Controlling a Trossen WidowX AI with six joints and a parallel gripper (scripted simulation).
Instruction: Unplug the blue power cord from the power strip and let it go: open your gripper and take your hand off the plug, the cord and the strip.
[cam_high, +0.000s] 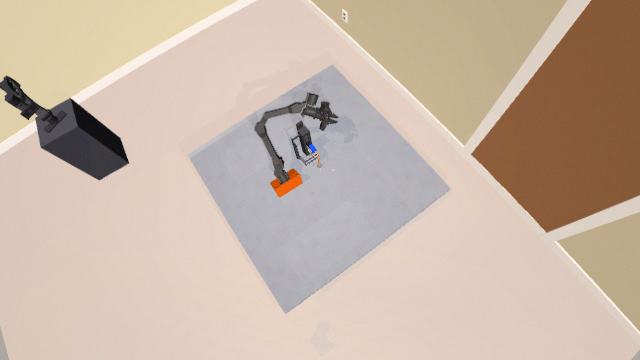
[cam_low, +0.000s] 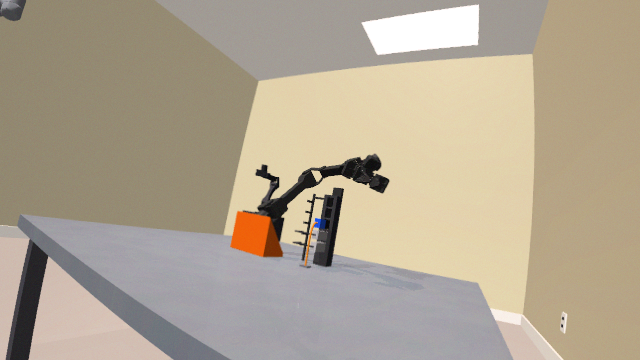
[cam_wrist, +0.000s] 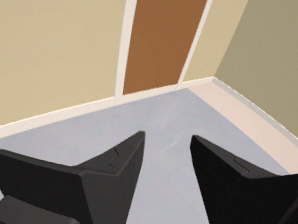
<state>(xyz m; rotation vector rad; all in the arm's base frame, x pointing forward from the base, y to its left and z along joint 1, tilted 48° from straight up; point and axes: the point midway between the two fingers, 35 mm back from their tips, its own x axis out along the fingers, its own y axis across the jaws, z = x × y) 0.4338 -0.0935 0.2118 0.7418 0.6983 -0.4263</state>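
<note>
Right now my gripper tip is 200 mm past the blue plug, 20 mm to the right of it and 160 mm above it.
</note>
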